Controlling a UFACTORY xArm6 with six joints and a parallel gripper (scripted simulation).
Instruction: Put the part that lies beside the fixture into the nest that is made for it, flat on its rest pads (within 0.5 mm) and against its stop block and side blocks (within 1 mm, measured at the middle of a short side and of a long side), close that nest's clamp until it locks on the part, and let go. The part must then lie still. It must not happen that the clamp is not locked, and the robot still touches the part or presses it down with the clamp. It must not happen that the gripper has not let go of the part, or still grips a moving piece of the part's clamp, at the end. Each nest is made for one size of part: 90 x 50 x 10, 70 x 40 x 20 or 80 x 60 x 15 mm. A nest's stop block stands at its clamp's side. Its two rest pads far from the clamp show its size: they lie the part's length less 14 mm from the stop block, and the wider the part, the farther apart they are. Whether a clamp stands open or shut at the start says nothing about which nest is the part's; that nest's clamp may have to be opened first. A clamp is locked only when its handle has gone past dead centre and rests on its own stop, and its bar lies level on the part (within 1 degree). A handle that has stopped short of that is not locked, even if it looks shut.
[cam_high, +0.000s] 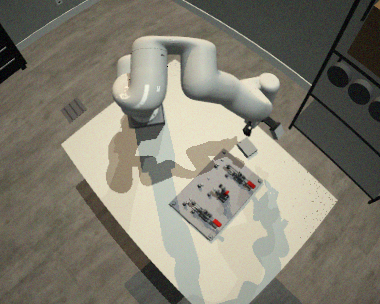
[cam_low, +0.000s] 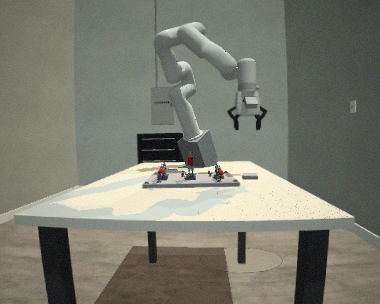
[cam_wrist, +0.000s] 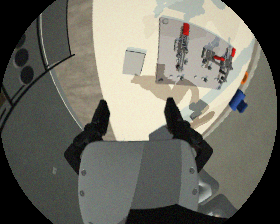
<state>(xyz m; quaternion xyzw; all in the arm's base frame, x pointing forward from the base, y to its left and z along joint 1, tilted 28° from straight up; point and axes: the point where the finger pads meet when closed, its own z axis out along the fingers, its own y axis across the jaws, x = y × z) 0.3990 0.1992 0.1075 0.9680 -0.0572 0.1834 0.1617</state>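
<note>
The grey block part lies 21 cm below my hand and 1 cm to the left of it. From my hand the other things lie so: grey fixture plate (25 cm to the right, 21 cm below).
</note>
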